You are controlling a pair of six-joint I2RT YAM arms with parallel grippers.
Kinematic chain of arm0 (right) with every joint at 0, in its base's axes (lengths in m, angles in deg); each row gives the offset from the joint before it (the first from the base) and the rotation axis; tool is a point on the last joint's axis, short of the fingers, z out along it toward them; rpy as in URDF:
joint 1: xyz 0 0 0.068 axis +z
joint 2: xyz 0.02 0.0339 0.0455 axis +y
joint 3: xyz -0.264 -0.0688 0 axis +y
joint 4: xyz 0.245 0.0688 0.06 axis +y
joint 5: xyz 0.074 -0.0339 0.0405 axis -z
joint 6: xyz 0.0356 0 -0.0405 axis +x
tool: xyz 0 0 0 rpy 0 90 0
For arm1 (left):
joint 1: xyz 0 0 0.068 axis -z
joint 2: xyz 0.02 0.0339 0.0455 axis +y
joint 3: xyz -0.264 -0.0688 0 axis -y
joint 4: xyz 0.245 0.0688 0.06 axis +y
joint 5: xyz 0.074 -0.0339 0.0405 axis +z
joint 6: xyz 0.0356 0 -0.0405 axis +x
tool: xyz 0 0 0 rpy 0 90 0
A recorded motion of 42 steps. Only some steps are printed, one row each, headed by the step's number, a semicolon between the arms.
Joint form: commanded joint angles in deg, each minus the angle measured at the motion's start. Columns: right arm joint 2, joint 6, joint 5, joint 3, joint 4, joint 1; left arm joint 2, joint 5, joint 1, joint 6, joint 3, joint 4.
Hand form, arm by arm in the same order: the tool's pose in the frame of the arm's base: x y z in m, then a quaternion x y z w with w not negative. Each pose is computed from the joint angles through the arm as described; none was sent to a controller.
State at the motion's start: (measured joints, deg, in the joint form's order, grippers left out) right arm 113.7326 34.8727 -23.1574 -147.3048 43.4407 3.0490; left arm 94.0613 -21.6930 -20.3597 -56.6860 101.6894 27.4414
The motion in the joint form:
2: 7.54 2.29 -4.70 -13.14 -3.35 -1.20; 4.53 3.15 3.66 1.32 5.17 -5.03
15: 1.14 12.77 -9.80 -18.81 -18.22 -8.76; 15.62 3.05 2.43 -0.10 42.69 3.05
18: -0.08 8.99 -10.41 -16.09 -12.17 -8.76; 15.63 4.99 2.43 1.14 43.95 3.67
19: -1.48 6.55 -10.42 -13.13 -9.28 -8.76; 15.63 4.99 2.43 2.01 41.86 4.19
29: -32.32 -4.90 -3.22 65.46 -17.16 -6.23; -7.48 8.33 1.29 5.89 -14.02 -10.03
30: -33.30 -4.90 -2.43 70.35 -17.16 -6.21; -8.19 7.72 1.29 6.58 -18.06 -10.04
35: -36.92 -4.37 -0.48 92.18 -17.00 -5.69; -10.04 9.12 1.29 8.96 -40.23 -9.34
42: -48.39 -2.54 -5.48 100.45 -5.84 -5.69; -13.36 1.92 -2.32 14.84 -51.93 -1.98
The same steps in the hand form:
2: 0.4138 0.0300 0.5387 0.04895 0.71042 0.38904 0.58443; 0.3842 0.1035 0.4428 -0.37785 0.68779 -0.32075 0.53036
15: 0.3313 -0.0137 0.6272 0.01310 0.56194 0.43133 0.70570; 0.3685 0.1073 0.5588 -0.31326 0.60590 -0.34443 0.64507
18: 0.3371 -0.0139 0.6139 0.02187 0.60624 0.41339 0.67905; 0.3645 0.1072 0.5636 -0.31474 0.60047 -0.32790 0.65792
19: 0.3395 -0.0142 0.6056 0.02695 0.63115 0.40058 0.66367; 0.3714 0.1094 0.5526 -0.32172 0.61473 -0.32032 0.64498
29: 0.3208 -0.0020 0.3902 0.11925 0.82528 0.30785 0.45818; 0.3357 0.1073 0.4111 -0.39798 0.69162 -0.25234 0.54736
30: 0.3168 -0.0021 0.3662 0.13400 0.84017 0.29978 0.43162; 0.3340 0.1064 0.3907 -0.40285 0.70768 -0.24879 0.52440
35: 0.2811 0.0013 0.2564 0.19060 0.89708 0.26987 0.29340; 0.3090 0.0986 0.2666 -0.45905 0.77927 -0.19908 0.37733
42: 0.2205 0.0069 0.2453 0.20970 0.90566 0.30107 0.21253; 0.2610 0.0960 0.2100 -0.46148 0.82399 -0.20948 0.25338

